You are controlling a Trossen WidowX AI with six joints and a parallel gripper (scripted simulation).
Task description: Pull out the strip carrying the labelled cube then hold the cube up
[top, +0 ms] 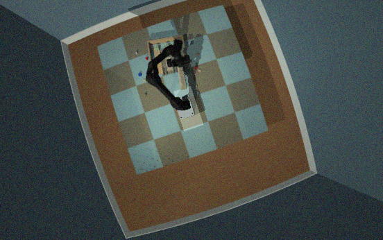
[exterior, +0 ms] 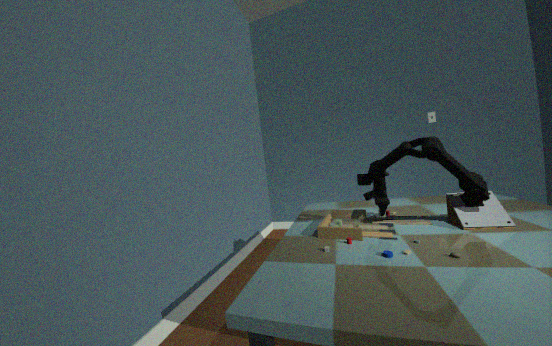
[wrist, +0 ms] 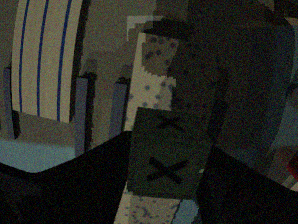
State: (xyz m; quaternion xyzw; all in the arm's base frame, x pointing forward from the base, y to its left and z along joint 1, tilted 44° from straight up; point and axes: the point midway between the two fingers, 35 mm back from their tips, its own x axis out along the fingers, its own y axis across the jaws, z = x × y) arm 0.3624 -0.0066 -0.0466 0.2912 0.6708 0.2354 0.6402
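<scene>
My gripper tip is now 80 mm past the strip, 40 mm above it and 10 mm to the right of it.
</scene>
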